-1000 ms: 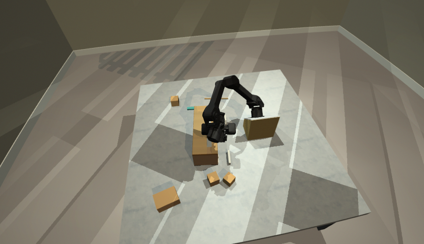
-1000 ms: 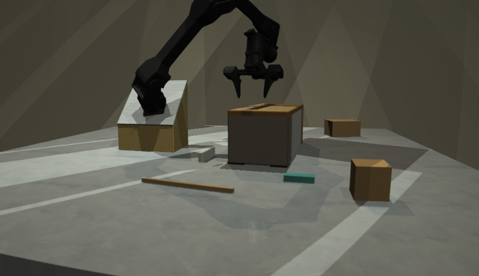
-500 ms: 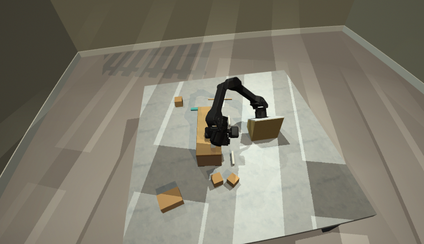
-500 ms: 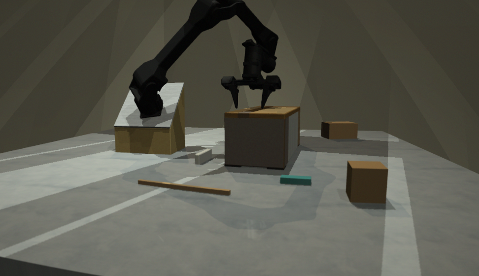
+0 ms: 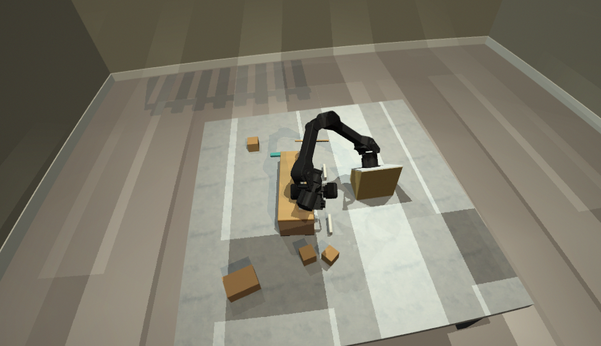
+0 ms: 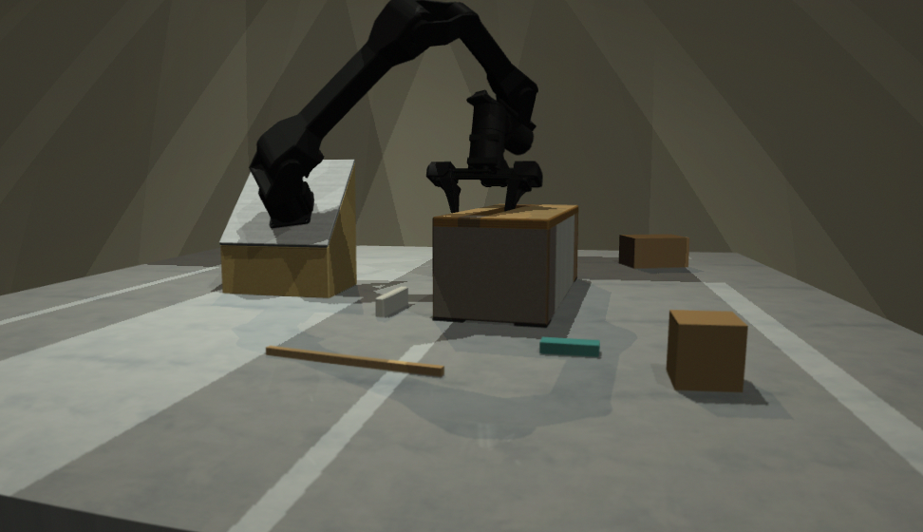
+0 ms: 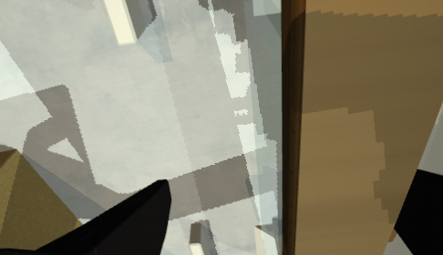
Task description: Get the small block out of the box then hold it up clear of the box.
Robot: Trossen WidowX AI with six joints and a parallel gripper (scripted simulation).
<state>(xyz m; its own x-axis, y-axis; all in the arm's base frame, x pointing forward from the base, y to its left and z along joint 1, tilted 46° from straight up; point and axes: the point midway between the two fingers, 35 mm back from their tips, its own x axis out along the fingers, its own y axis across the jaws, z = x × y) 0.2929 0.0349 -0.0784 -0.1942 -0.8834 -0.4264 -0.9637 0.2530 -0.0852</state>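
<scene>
The box is 20 mm ahead of my gripper tip, 70 mm to the right of it and 40 mm below it. The rest, counted from my gripper tip: flat tan block: 350 mm ahead, 260 mm to the left, 70 mm below; thin brown stick: 120 mm behind, 440 mm to the right, 100 mm below; teal bar: 100 mm ahead, 390 mm to the right, 100 mm below.
</scene>
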